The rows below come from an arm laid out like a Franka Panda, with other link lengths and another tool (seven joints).
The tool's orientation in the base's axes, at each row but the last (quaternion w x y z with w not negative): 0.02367, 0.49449, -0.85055, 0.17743; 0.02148, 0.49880, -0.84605, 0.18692; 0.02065, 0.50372, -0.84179, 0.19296; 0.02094, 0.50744, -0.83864, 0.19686; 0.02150, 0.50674, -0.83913, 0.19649; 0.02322, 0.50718, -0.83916, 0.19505; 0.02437, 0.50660, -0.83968, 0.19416; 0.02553, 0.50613, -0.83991, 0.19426; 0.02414, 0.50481, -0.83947, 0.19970; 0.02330, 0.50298, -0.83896, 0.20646; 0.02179, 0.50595, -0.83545, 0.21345; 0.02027, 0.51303, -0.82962, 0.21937; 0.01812, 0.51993, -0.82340, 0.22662
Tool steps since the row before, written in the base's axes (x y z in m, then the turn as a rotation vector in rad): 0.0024, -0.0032, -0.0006, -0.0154, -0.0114, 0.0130; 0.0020, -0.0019, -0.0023, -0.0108, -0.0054, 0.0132; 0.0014, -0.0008, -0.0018, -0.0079, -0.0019, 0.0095; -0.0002, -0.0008, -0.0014, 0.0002, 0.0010, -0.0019; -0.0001, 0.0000, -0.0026, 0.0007, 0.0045, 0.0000; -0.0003, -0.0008, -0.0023, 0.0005, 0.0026, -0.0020; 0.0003, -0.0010, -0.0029, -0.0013, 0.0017, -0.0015; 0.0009, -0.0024, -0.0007, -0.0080, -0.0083, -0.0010; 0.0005, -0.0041, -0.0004, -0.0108, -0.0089, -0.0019; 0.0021, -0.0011, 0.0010, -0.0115, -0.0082, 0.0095; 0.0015, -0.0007, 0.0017, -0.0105, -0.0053, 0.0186; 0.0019, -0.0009, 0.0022, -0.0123, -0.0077, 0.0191; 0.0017, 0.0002, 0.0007, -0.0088, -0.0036, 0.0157
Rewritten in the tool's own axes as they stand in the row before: 0.0013, -0.0033, 0.0019, 0.0201, 0.0044, -0.0105; 0.0001, -0.0018, 0.0031, 0.0129, 0.0030, -0.0121; -0.0004, -0.0010, 0.0022, 0.0077, 0.0031, -0.0094; 0.0004, 0.0003, 0.0015, -0.0014, 0.0008, 0.0014; -0.0006, 0.0009, 0.0024, -0.0041, 0.0012, -0.0015; 0.0003, 0.0006, 0.0024, -0.0029, 0.0012, 0.0010; 0.0000, 0.0002, 0.0031, -0.0012, 0.0023, 0.0006; 0.0014, -0.0016, 0.0016, 0.0106, 0.0038, 0.0026; 0.0031, -0.0020, 0.0019, 0.0123, 0.0062, 0.0032; 0.0001, -0.0026, -0.0002, 0.0149, 0.0034, -0.0076; 0.0003, -0.0021, -0.0010, 0.0142, 0.0006, -0.0168; 0.0004, -0.0027, -0.0013, 0.0172, 0.0011, -0.0166; -0.0008, -0.0016, -0.0004, 0.0113, 0.0008, -0.0145
